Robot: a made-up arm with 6 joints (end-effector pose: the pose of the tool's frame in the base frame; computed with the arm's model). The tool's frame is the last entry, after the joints. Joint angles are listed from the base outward.
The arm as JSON. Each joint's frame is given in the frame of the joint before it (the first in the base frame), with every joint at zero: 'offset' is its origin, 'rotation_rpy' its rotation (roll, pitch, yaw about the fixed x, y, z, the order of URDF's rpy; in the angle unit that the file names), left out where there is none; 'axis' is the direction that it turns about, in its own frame. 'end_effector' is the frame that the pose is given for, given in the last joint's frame.
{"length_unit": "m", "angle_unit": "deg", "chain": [
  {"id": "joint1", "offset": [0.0, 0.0, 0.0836], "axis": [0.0, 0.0, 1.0]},
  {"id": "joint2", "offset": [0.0, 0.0, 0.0], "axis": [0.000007, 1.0, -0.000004]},
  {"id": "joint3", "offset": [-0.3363, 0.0, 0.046], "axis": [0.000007, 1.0, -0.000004]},
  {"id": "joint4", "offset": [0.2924, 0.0, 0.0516], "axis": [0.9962, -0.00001, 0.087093]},
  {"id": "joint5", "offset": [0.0, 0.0, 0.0], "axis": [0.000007, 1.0, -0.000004]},
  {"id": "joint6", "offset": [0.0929, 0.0, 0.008], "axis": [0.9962, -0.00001, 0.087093]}
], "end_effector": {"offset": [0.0, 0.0, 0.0], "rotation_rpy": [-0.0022, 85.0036, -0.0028]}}
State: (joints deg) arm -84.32 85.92 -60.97 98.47 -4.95 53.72
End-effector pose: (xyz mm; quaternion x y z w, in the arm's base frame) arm 31.4 -394.6 313.0 0.7123 -0.4106 0.2882 0.4909
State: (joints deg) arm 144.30 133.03 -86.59 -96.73 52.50 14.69
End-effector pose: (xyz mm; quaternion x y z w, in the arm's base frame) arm -403.9 380.8 90.7 -0.8031 -0.1473 -0.1277 0.5631
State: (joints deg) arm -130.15 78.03 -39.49 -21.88 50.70 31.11
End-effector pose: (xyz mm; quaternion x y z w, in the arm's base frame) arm -180.6 -172.4 191.9 -0.9492 -0.2708 0.1366 0.0842
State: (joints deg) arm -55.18 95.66 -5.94 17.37 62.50 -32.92
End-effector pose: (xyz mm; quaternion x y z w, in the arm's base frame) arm 53.0 -32.9 71.5 -0.2905 -0.8273 -0.3896 0.2817
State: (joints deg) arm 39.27 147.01 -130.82 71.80 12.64 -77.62
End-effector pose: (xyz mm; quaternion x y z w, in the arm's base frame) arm 522.1 452.0 172.2 -0.3641 0.7040 0.2513 0.5555
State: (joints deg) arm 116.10 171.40 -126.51 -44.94 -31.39 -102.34
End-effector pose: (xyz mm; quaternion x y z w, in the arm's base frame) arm -323.8 583.1 -106.2 -0.5369 -0.5866 0.0106 0.6063
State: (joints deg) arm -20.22 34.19 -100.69 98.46 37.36 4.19
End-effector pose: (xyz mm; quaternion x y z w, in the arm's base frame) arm -137.8 110.5 672.2 -0.0566 0.3252 0.6594 0.6755
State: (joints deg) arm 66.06 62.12 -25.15 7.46 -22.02 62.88
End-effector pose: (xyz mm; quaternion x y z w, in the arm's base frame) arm 101.4 217.2 251.3 0.0406 0.7656 0.5877 0.2584
